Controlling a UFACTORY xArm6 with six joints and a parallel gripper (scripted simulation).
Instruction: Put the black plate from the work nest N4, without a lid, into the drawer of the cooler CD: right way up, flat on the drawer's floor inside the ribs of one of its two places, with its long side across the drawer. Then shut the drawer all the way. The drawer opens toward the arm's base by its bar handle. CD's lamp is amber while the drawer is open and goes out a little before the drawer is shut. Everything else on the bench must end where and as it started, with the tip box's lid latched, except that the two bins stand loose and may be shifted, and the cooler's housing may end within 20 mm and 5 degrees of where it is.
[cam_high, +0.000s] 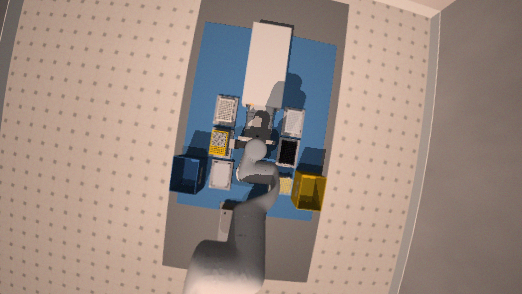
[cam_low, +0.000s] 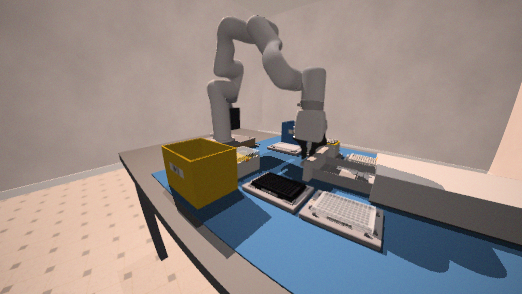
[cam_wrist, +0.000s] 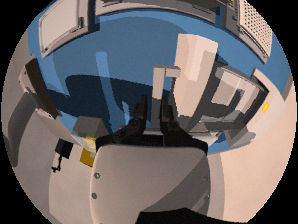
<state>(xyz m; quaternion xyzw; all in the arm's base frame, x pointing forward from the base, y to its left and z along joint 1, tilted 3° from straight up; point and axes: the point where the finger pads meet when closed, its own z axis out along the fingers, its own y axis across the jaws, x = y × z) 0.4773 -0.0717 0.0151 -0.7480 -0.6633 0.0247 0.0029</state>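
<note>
Now: the black plate 180 mm to the right of my hand, 40 mm below it and 30 mm behind it. From my hand the other things lie so: cooler CD (290 mm ahead, 30 mm to the right, 30 mm below); drawer (150 mm ahead, 40 mm below, 20 mm to the right); white plate (200 mm ahead, 170 mm to the left, 40 mm below).
</note>
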